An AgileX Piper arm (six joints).
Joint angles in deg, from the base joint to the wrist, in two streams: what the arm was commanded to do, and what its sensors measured. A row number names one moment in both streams.
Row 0, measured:
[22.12 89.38 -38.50 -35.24 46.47 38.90]
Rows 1 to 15, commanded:
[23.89 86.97 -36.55 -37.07 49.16 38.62]
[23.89 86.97 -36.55 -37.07 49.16 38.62]
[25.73 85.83 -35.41 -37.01 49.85 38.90]
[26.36 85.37 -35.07 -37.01 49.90 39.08]
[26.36 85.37 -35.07 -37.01 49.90 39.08]
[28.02 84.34 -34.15 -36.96 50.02 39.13]
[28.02 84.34 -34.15 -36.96 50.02 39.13]
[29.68 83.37 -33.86 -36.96 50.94 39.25]
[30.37 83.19 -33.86 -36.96 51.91 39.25]
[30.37 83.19 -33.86 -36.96 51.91 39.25]
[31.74 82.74 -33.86 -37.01 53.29 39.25]
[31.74 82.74 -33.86 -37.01 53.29 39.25]
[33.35 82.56 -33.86 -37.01 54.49 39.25]
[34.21 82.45 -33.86 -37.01 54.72 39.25]
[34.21 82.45 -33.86 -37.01 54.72 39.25]
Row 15, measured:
[32.31 83.08 -34.03 -34.38 51.11 38.96]
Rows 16 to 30, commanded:
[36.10 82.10 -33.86 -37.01 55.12 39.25]
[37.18 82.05 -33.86 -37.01 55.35 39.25]
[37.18 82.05 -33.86 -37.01 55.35 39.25]
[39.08 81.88 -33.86 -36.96 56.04 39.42]
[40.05 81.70 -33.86 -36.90 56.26 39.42]
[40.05 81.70 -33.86 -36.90 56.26 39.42]
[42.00 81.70 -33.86 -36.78 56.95 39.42]
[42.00 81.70 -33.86 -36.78 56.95 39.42]
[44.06 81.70 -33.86 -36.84 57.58 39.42]
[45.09 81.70 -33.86 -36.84 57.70 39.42]
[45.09 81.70 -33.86 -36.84 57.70 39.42]
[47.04 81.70 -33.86 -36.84 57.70 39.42]
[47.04 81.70 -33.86 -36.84 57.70 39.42]
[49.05 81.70 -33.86 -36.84 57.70 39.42]
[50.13 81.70 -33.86 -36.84 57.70 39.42]
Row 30, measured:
[48.76 82.22 -34.03 -34.32 55.29 39.02]
